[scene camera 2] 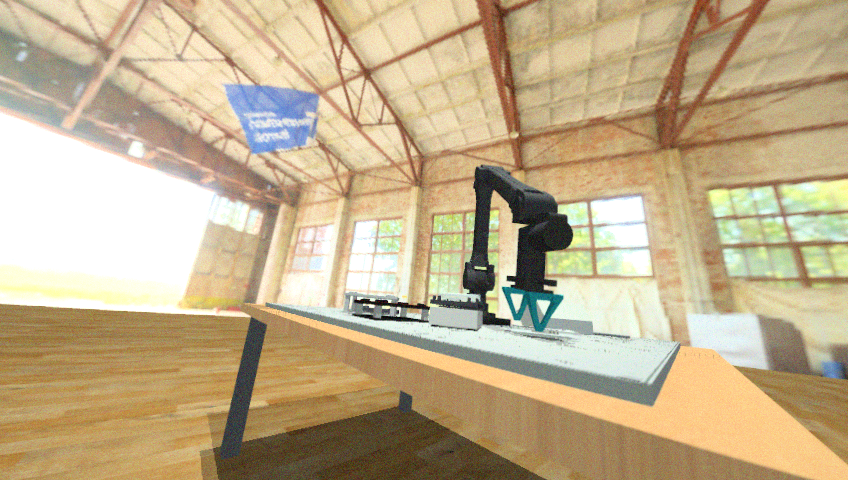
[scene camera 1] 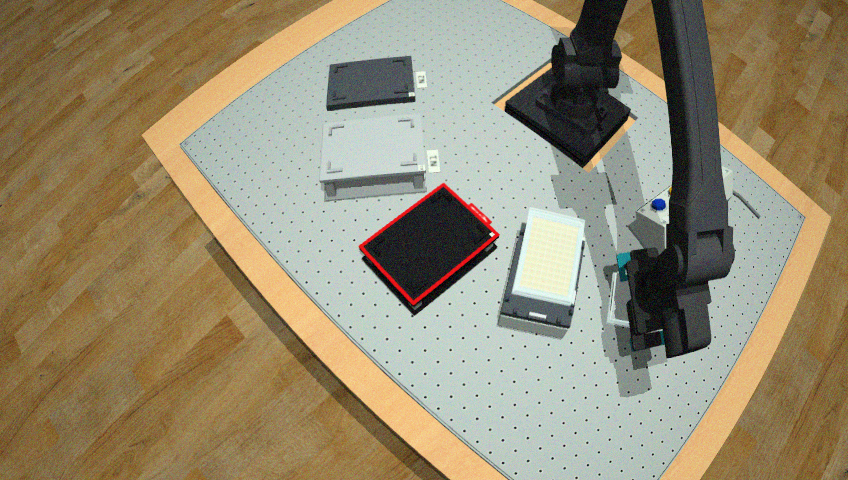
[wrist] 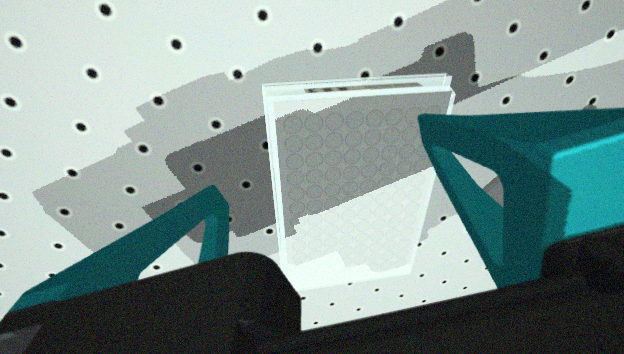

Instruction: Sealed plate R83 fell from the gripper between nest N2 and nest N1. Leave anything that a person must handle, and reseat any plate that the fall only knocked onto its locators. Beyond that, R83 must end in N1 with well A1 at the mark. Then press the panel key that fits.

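Frame: origin at the arm's base, x ahead, y left, z up, level; metres.
Seen in the pictures: gripper, fingertip midpoint: point(scene camera 2: 527, 325) point(scene camera 1: 629, 310) point(wrist: 314, 164); arm's base at its link origin: point(scene camera 1: 571, 109).
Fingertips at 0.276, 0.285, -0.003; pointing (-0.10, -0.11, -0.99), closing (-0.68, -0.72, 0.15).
Pixels of each thing's top centre, then the offset from my fingertips to it, as dx, dy, dz. "*": a spot on its surface instead.
- Nest N1 at its top centre: point(scene camera 1: 370, 142) point(scene camera 2: 373, 293) +0.045, -0.476, +0.047
- Nest N2 at its top centre: point(scene camera 1: 369, 76) point(scene camera 2: 378, 306) -0.095, -0.622, +0.005
- black nest with a red outline, top centre: point(scene camera 1: 429, 238) point(scene camera 2: 393, 300) +0.109, -0.302, +0.028
- cream-filled plate at its top centre: point(scene camera 1: 552, 251) point(scene camera 2: 461, 291) +0.032, -0.147, +0.063
- dark-topped grey block at a spot on its surface: point(scene camera 1: 532, 324) point(scene camera 2: 451, 311) * +0.116, -0.111, +0.015
- panel at its top centre: point(scene camera 1: 695, 189) point(scene camera 2: 554, 301) -0.231, -0.006, +0.066
- blue key at its top centre: point(scene camera 1: 660, 202) -0.166, -0.050, +0.056
A clear, sealed plate point(scene camera 1: 620, 300) point(wrist: 350, 200) lies flat on the perforated board, with round wells showing and an unreadable dark-marked label on its far end in the wrist view. My gripper point(scene camera 1: 643, 302) point(scene camera 2: 529, 324) point(wrist: 314, 164) is open and empty, low over the plate. Its left finger is beyond the plate's left side; its right fingertip overlaps the right edge in the wrist view. The arm hides part of the plate in scene camera 1. Nest N1 point(scene camera 1: 374, 145) is raised and light grey, without a plate. Nest N2 point(scene camera 1: 368, 81) is dark, also without a plate. The mark for A1 is unclear.
A black nest with a red outline point(scene camera 1: 428, 243) stands beside N1. A cream-filled plate point(scene camera 1: 548, 255) sits on a dark-topped grey block point(scene camera 1: 532, 324) point(scene camera 2: 455, 316). The panel point(scene camera 1: 649, 223) has a blue key point(scene camera 1: 658, 204); the arm hides part of it.
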